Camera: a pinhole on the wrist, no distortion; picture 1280 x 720 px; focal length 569.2 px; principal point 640.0 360.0 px. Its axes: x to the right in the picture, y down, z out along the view. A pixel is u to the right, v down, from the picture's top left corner.
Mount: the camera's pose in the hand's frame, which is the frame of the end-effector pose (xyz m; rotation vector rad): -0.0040 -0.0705 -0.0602 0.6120 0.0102 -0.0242
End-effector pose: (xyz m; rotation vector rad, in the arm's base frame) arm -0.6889 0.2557 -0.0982 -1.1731 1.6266 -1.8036
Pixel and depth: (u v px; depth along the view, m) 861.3 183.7 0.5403
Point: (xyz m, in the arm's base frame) -0.4591 0.0422 0.4450
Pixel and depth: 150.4 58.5 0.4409
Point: -0.2303 0.5676 0.2629
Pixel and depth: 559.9 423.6 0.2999
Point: -0.4525 0.2169 0.0828
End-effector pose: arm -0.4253 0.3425 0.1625 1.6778 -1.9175 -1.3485
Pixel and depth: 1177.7 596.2 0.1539
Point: -0.4687 0.2731 -0.0268
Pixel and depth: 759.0 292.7 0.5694
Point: -0.4254 0.4545 -0.4215
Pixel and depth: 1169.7 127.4 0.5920
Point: -0.3856 0.0527 -0.6548
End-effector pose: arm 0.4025 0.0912 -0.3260 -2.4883 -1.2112 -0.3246
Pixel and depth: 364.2 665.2 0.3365
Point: 0.2310 0.1722 -0.6520
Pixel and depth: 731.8 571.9 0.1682
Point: 0.3312 0.2218 -0.3953
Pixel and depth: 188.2 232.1 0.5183
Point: -0.1966 0.1790 -0.6534
